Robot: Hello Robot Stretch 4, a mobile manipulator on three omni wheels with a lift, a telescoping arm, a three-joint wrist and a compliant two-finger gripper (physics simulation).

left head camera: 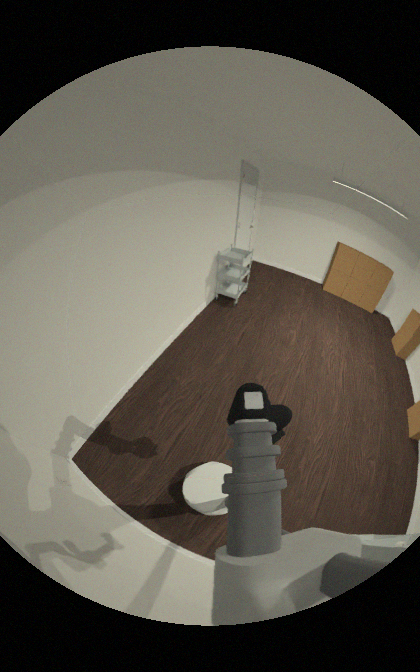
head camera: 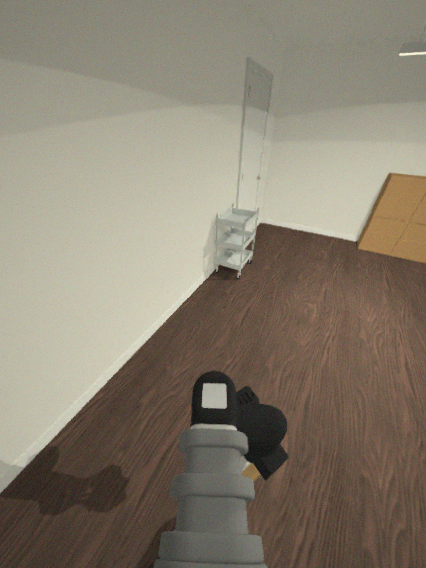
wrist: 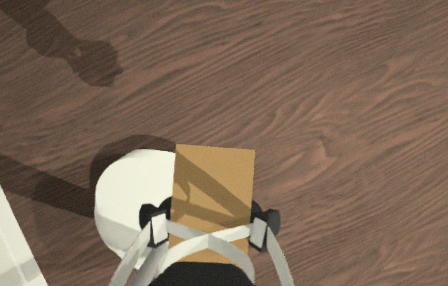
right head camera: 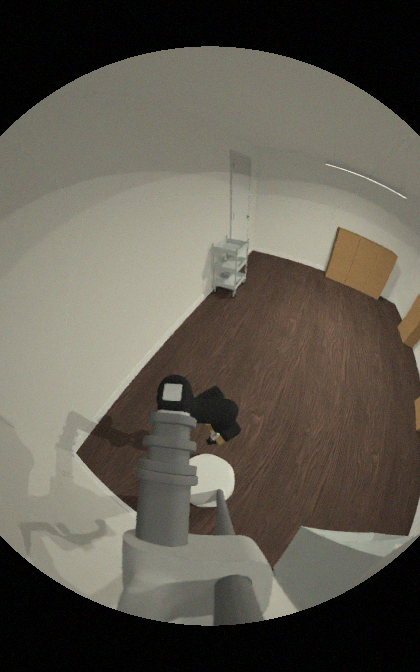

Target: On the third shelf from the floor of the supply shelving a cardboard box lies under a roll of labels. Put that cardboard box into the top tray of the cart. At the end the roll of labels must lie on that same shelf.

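Where they show: gripper, between the fingertips: (head camera: 246,468) (wrist: 209,214); robot's base, origin of its link: (wrist: 162,200).
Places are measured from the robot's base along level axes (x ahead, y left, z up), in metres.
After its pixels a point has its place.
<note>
My gripper (wrist: 209,214) @(z 0.837, x 0.224, y -0.086 m) is shut on the cardboard box (wrist: 215,175) @(z 0.881, x 0.258, y -0.067 m) (head camera: 251,472) @(z 0.881, x 0.209, y -0.093 m) (right head camera: 220,440), one finger on each long side in the wrist view. The box is held above the floor, and no roll shows on its visible face. In the head camera view the arm hides most of the box. The cart (head camera: 231,222) @(z 0.685, x 2.301, y -0.151 m) (left head camera: 226,256) (right head camera: 223,248) is pale, with three trays. It stands far ahead along the left wall, well apart from my gripper. Its top tray (head camera: 239,216) @(z 0.635, x 2.640, y -0.268 m) faces up. The supply shelving and the roll of labels do not show.
A door (head camera: 255,135) @(z 1.443, x 3.390, y -0.464 m) is behind the cart. Large brown panels (head camera: 400,215) @(z 0.578, x 3.020, y -2.570 m) (left head camera: 357,277) (right head camera: 362,262) stand by the far wall. More brown blocks (left head camera: 407,335) (right head camera: 411,325) are at the right. My round white base (left head camera: 207,482) (right head camera: 215,475) (wrist: 132,192) @(z 0.187, x 0.008, y 0.084 m) is near the left wall's corner.
</note>
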